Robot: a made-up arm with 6 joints. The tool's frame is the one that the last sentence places.
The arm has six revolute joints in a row. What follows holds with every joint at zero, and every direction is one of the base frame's.
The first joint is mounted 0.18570 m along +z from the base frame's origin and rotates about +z.
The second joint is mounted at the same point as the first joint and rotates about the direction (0.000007, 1, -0.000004).
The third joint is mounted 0.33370 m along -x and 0.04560 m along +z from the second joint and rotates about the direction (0.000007, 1, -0.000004).
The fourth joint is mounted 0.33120 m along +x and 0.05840 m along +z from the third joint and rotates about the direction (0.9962, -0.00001, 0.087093).
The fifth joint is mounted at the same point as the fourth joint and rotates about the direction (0.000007, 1, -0.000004).
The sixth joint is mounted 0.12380 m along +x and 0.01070 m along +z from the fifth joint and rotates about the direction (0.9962, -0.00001, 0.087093).
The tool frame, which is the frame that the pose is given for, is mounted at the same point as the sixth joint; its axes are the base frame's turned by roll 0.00, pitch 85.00 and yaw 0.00 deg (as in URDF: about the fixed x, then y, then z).
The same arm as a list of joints. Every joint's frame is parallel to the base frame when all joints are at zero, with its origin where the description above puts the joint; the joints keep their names.
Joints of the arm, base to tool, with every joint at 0 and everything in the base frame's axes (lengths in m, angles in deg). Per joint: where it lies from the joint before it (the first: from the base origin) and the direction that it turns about. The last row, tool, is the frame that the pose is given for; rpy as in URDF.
joint 1: origin 0 0 0.1857 axis 0 0 1
joint 2: origin 0 0 0 axis 0 1 0
joint 3: origin -0.3337 0 0.0456 axis 0 1 0
joint 4: origin 0.3312 0 0.0584 axis 0.9962 0 0.0871
joint 5: origin 0 0 0 axis 0 1 0
joint 6: origin 0.1238 0 0.0107 axis 0.9962 0 0.0871
tool: origin 0 0 0 rpy 0 85 0

